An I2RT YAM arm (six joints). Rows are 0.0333 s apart.
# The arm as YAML. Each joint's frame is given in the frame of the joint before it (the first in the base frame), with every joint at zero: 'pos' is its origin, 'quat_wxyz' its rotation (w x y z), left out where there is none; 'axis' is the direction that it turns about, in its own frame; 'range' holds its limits. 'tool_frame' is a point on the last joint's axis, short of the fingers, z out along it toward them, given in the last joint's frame.
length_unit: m
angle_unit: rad
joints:
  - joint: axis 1
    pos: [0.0, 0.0, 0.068]
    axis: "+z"
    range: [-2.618, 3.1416]
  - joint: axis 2
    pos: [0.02, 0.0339, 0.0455]
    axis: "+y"
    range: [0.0, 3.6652]
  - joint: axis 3
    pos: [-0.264, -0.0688, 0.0]
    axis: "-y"
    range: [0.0, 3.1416]
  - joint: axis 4
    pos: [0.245, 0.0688, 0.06]
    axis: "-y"
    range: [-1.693, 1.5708]
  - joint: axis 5
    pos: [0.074, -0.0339, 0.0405]
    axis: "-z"
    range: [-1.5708, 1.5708]
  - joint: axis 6
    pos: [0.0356, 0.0, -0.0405]
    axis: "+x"
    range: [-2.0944, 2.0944]
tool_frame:
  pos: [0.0, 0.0, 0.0]
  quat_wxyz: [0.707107, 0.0, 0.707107, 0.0]
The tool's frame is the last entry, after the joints.
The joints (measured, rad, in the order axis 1, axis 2, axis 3, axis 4, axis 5, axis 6), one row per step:
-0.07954, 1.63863, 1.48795, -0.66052, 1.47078, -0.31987
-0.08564, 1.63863, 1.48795, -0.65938, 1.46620, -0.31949
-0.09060, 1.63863, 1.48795, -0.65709, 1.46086, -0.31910
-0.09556, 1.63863, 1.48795, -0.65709, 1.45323, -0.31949
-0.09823, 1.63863, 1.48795, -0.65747, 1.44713, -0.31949
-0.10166, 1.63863, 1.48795, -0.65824, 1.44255, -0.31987
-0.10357, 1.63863, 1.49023, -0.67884, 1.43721, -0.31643
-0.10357, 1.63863, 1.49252, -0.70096, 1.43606, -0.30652
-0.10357, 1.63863, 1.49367, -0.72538, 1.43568, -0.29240
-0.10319, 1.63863, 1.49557, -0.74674, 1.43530, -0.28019
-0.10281, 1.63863, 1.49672, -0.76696, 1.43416, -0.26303
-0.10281, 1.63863, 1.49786, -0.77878, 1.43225, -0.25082
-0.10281, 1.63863, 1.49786, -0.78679, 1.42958, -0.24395
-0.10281, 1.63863, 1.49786, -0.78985, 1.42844, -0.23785
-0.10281, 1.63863, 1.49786, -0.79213, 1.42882, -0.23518
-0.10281, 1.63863, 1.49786, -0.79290, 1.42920, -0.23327
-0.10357, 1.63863, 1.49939, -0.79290, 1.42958, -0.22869
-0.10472, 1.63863, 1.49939, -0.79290, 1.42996, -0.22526
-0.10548, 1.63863, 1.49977, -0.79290, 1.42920, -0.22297
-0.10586, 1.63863, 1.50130, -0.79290, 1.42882, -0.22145
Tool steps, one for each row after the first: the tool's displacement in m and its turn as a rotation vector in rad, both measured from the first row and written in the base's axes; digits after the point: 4 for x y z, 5 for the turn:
-0.0002, -0.0021, -0.0001, 0.00321, -0.00179, -0.00297
-0.0003, -0.0037, -0.0001, 0.00685, -0.00480, -0.00427
-0.0004, -0.0054, -0.0003, 0.01235, -0.00491, -0.00394
-0.0005, -0.0063, -0.0004, 0.01678, -0.00494, -0.00241
-0.0006, -0.0074, -0.0006, 0.02016, -0.00412, -0.00266
-0.0017, -0.0080, -0.0012, 0.02585, 0.01030, -0.00140
-0.0029, -0.0078, -0.0017, 0.02861, 0.02008, -0.00173
-0.0043, -0.0077, -0.0026, 0.03110, 0.02913, -0.00302
-0.0055, -0.0074, -0.0031, 0.03319, 0.03631, -0.00375
-0.0067, -0.0072, -0.0038, 0.03574, 0.03812, -0.00447
-0.0073, -0.0071, -0.0040, 0.03812, 0.03645, -0.00455
-0.0077, -0.0070, -0.0045, 0.04092, 0.03740, -0.00367
-0.0079, -0.0070, -0.0047, 0.04204, 0.03429, -0.00360
-0.0081, -0.0070, -0.0048, 0.04194, 0.03393, -0.00412
-0.0081, -0.0070, -0.0048, 0.04169, 0.03282, -0.00455
-0.0081, -0.0073, -0.0043, 0.04118, 0.02674, -0.00593
-0.0082, -0.0076, -0.0043, 0.04084, 0.02333, -0.00763
-0.0082, -0.0079, -0.0042, 0.04138, 0.02061, -0.00814
-0.0082, -0.0080, -0.0038, 0.04150, 0.01754, -0.00840

